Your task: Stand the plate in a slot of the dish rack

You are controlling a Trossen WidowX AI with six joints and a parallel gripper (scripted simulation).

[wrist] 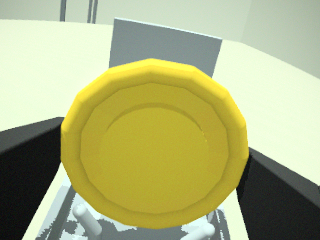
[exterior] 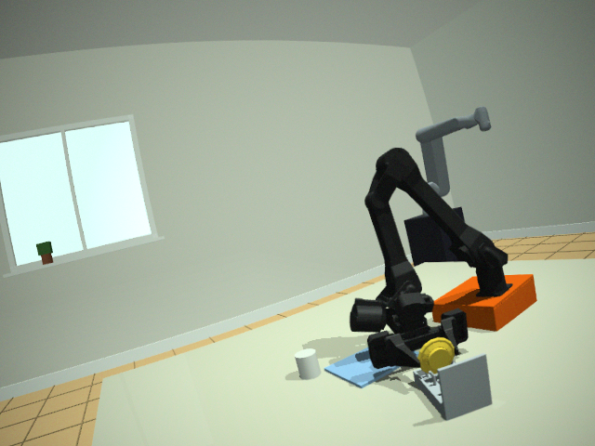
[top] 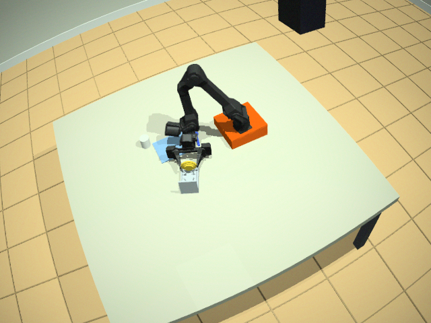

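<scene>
Right now my gripper tip is 1 cm to the left of the yellow plate. The rest, counted from my gripper tip: grey dish rack 3 cm below, 2 cm to the left, 1 cm ahead; light blue mat 18 cm to the right, 5 cm below; blue spoon 17 cm to the right, 12 cm behind, 5 cm below.
</scene>
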